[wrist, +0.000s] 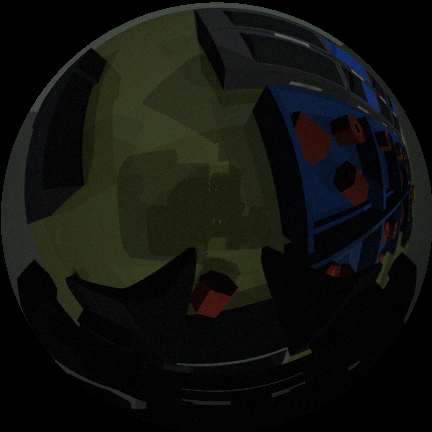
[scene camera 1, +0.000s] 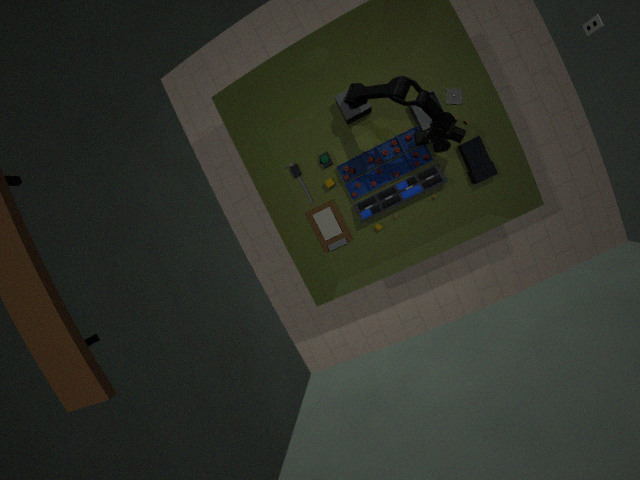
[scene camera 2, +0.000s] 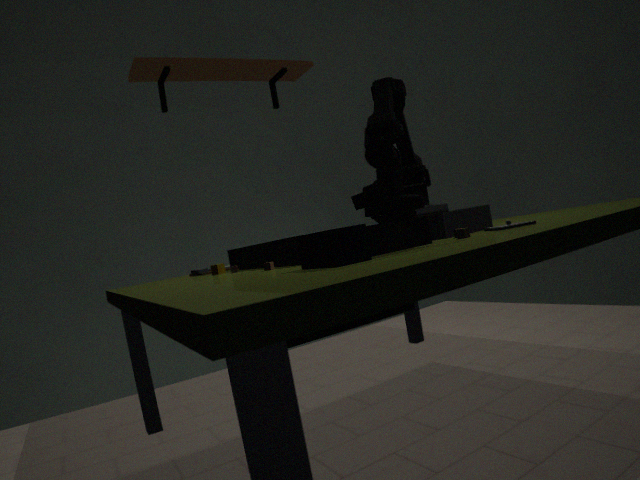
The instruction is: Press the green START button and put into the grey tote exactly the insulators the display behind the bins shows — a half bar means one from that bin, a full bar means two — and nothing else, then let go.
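Places are measured from the arm's base along level axes (x back, y left, z down), in centimetres.
Pixels of known places: gripper, between the fingertips: (wrist: 229,253) (scene camera 1: 431,140); arm's base, origin of its link: (scene camera 1: 354,101).
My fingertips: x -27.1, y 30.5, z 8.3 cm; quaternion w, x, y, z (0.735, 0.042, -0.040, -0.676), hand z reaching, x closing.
For each thing: its top centre in the pictures, then the offset to it from my fingertips. "pt": a spot on its surface instead.
- red insulator, centre of its top: (wrist: 212,305) dz -2.3, dx +2.6, dy +1.3 cm
- grey tote, centre of its top: (wrist: 221,380) (scene camera 2: 445,212) (scene camera 1: 428,110) dz -5.4, dx +13.4, dy +1.5 cm
- green START button, centre of its top: (scene camera 1: 324,159) dz -4.0, dx +6.1, dy -52.3 cm
- black box, centre of its top: (scene camera 2: 363,224) (scene camera 1: 479,159) dz -5.6, dx -15.2, dy +18.0 cm
- clipboard, a spot on its surface: (scene camera 1: 313,212) pt dz -0.6, dx -17.3, dy -66.2 cm
- dark-headed tool, a spot on its surface: (scene camera 1: 295,170) pt dz -1.9, dx +5.9, dy -68.5 cm
- flat grey plate, centre of its top: (scene camera 1: 454,95) dz -1.6, dx +17.3, dy +16.6 cm
My gripper (scene camera 1: 439,140) (wrist: 229,253) is part open and empty, low over the table between the blue bins (scene camera 1: 383,164) (wrist: 295,107) and the black box. A red insulator (wrist: 214,295) lies on the table between and beyond the fingertips in the wrist view, not gripped. The grey tote (scene camera 1: 420,114) stands beside the bins, partly under the arm; its inside is not clearly seen. Red insulators (wrist: 351,182) lie in the bins. The display (scene camera 1: 388,195) (wrist: 232,75) behind them shows blue bars: two short, one long. The green START button (scene camera 1: 324,159) stands at the bins' far end.
A black box (scene camera 1: 477,160) (wrist: 65,135) stands beside the display's end. Yellow blocks (scene camera 1: 329,182) (scene camera 2: 218,269), a clipboard (scene camera 1: 313,212) and a dark-headed tool (scene camera 1: 295,170) lie around the bins. A flat grey plate (scene camera 1: 453,96) lies near the tote.
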